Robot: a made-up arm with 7 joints.
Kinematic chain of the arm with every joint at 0, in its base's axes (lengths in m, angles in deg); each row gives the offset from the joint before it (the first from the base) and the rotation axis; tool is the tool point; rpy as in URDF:
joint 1: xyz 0 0 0 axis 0.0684 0.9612 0.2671
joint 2: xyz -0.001 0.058 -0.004 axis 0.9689 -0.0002 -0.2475
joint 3: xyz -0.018 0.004 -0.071 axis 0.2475 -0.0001 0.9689
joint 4: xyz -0.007 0 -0.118 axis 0.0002 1 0
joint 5: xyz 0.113 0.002 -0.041 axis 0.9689 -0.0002 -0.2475
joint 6: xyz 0.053 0 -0.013 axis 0.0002 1 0
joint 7: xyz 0.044 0 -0.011 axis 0.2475 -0.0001 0.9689
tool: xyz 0 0 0 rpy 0 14.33 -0.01
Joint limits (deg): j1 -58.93..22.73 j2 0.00..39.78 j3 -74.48..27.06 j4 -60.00..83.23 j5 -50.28..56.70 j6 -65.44..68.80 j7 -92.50..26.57
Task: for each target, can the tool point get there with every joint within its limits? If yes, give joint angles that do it. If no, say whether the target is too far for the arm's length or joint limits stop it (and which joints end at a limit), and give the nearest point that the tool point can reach.
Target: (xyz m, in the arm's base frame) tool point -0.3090 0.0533 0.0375
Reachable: no: joint limits stop it (at a limit: joint 1, joint 2, joint 3, joint 4, joint 5, joint 6) | nearest point -0.0519 -0.0178 -0.0698 | short by 0.288 m
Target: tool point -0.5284 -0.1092 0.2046
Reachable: no: too far | nearest point -0.0519 -0.0178 -0.0698 | short by 0.557 m
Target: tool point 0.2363 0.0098 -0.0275
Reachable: yes | joints -40.56 33.50 -22.10 -21.57 -9.69 -40.30 -11.87
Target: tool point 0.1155 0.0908 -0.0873
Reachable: yes | joints 12.85 17.40 14.12 -49.06 46.88 -50.02 -60.79
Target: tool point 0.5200 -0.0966 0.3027
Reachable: no: too far | nearest point 0.2987 -0.0174 0.0402 | short by 0.352 m
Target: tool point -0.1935 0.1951 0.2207
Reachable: no: joint limits stop it (at a limit: joint 1, joint 2, joint 3, joint 4, joint 5) | nearest point 0.0660 0.1088 0.0950 | short by 0.301 m
